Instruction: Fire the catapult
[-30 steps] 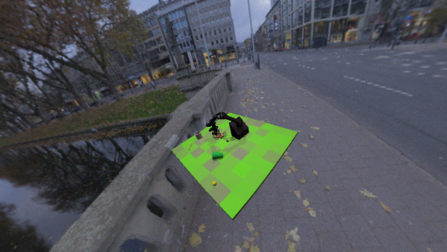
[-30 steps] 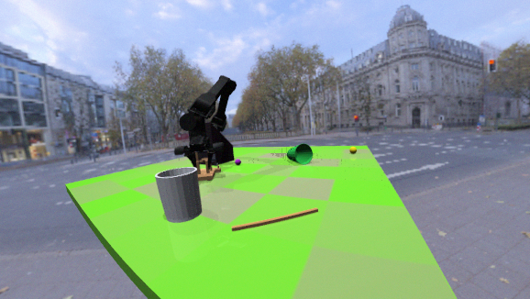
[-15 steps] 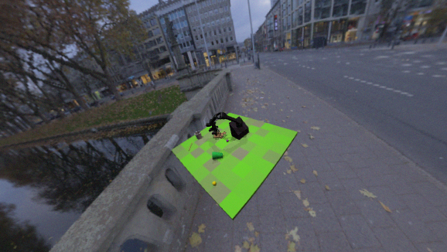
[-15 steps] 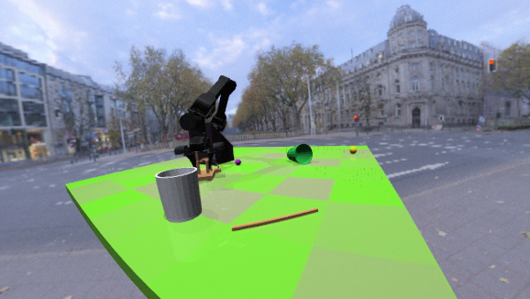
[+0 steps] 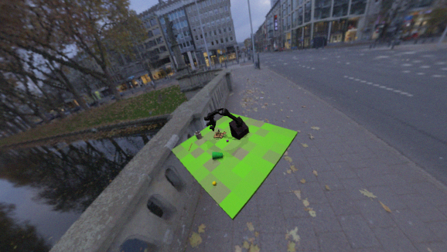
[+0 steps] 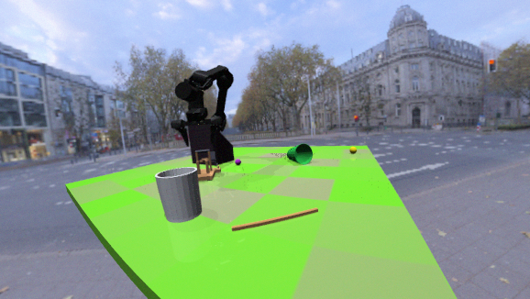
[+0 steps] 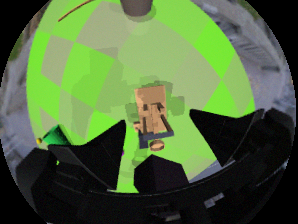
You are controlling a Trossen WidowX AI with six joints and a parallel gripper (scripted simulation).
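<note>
Right now my gripper tip is 2 cm past the purple ball, 24 cm to the right of it and 12 cm above it. Also, from my gripper tip: thin wooden stick (39 cm ahead, 14 cm to the right, 13 cm below); then wooden catapult (5 cm behind, 7 cm to the left, 8 cm below); then pale grey mug (19 cm ahead, 21 cm to the right, 10 cm below).
</note>
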